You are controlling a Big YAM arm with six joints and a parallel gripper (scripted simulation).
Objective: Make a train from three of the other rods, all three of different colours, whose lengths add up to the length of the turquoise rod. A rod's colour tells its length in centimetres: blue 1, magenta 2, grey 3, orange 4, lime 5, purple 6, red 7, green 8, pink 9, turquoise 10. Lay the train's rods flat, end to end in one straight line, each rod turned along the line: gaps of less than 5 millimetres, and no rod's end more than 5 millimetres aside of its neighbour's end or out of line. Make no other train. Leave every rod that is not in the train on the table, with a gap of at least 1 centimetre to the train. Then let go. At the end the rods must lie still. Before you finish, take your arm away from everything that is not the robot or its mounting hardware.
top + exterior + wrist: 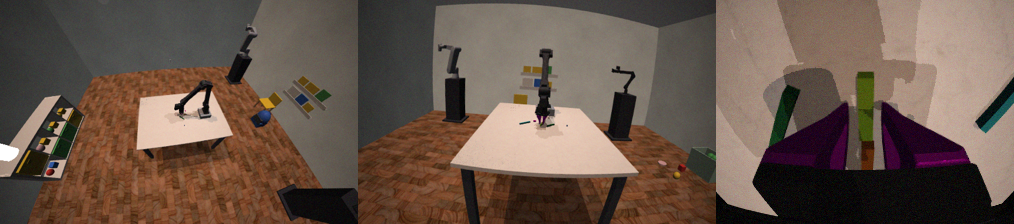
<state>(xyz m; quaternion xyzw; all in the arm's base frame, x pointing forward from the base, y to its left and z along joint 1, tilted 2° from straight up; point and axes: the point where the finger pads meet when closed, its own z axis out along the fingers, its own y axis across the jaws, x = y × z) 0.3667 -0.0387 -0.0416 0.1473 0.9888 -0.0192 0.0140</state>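
My gripper is now 1 cm above the lime rod. From my hand the other things lie so: magenta rod (7 cm behind, 5 cm to the right, 1 cm below); orange rod (5 cm behind, 1 cm to the left, 1 cm below); green rod (7 cm to the left, 1 cm below).
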